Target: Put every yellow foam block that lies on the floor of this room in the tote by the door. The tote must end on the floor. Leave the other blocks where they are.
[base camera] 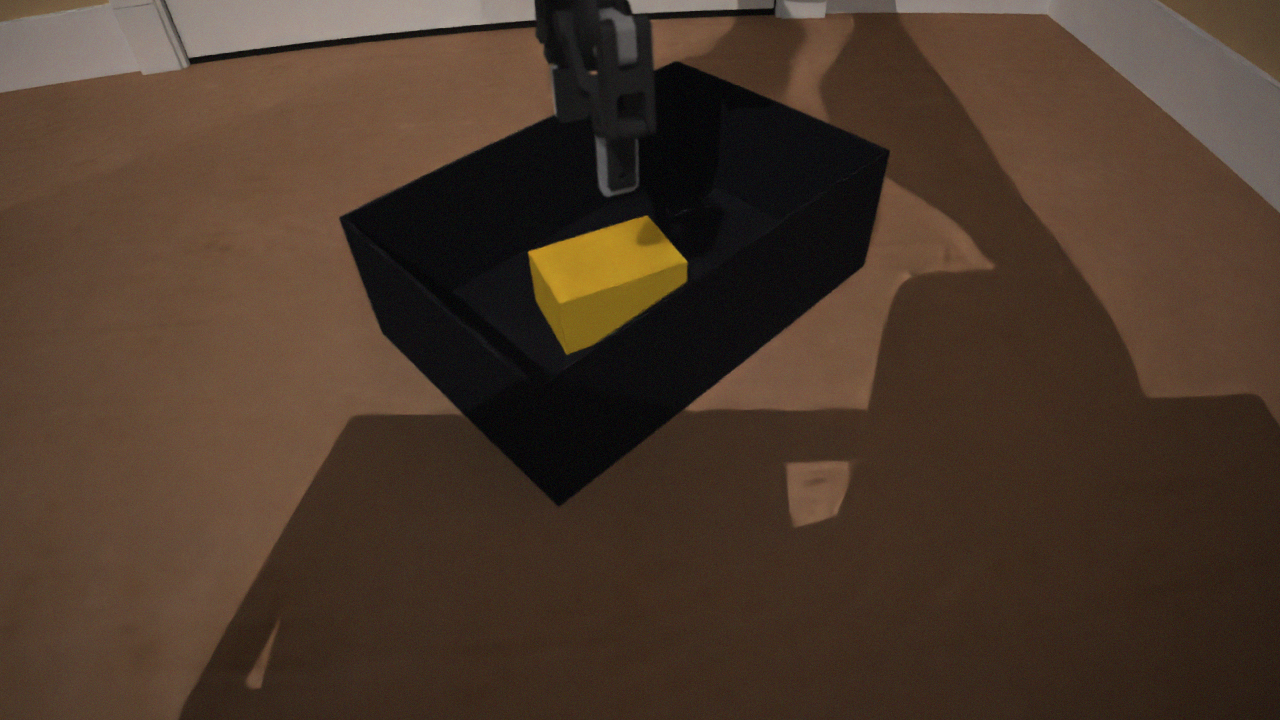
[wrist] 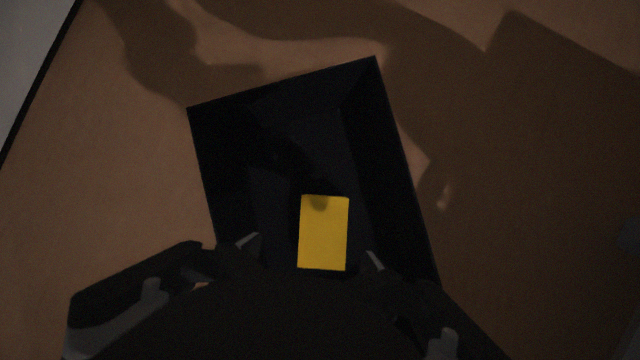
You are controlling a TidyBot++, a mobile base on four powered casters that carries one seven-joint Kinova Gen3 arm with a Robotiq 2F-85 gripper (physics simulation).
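Places are measured from the arm's base along level axes (x ahead, y left, z up), in millimetres.
Pixels of known places: gripper, fingertip midpoint: (base camera: 594, 152) (wrist: 310, 253).
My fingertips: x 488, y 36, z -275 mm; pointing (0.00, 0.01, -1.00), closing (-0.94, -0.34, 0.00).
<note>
Ahead of a thing's pixels: the offset from my fingertips to its top centre. Level surfaces: height alone.
The black tote {dy -18, dx +4, dz -22 mm} (base camera: 716, 331) (wrist: 400, 165) stands on the floor near the door. One yellow foam block {dy -4, dx -9, dz -74 mm} (base camera: 608, 259) (wrist: 323, 232) lies inside it, apart from the tote's end walls. My gripper (base camera: 617, 183) (wrist: 310, 253) is open and empty, pointing down over the tote. In the base camera view its fingertip shows above and behind the block, within the tote's outline. In the wrist view the fingertips stand on either side of the block, with a gap at each side. The near end of the tote is hidden behind the gripper in the wrist view.
The white door (base camera: 447, 19) (wrist: 25, 55) stands behind the tote. A white baseboard (base camera: 1190, 98) runs along the wall at the right in the base camera view. Shadows of the robot fall across the wooden floor {dz -122 mm} (base camera: 179, 358) (wrist: 125, 175).
</note>
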